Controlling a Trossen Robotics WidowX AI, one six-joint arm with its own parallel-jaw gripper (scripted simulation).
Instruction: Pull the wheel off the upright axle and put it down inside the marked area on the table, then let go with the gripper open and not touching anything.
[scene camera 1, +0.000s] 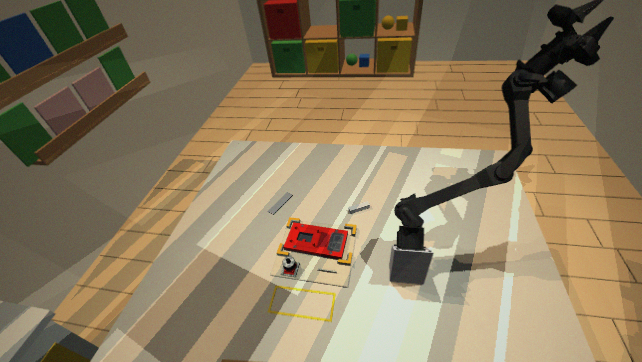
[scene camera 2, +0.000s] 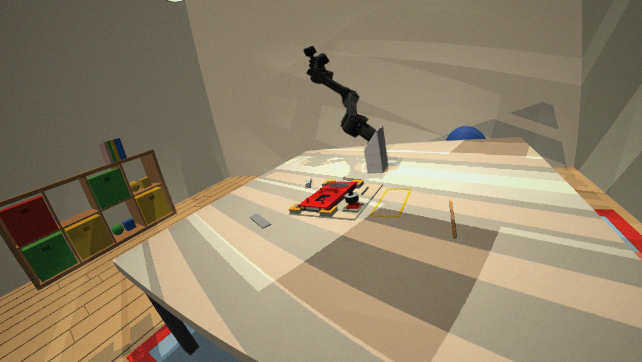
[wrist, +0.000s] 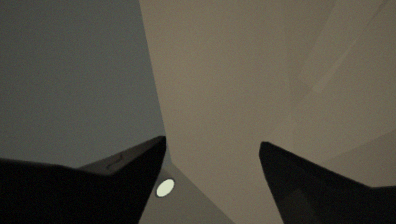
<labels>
red board: scene camera 1; scene camera 2; not seen in the wrist view (out of frame)
same spot on red board: (scene camera 1: 319, 241) = (scene camera 2: 333, 190)
</labels>
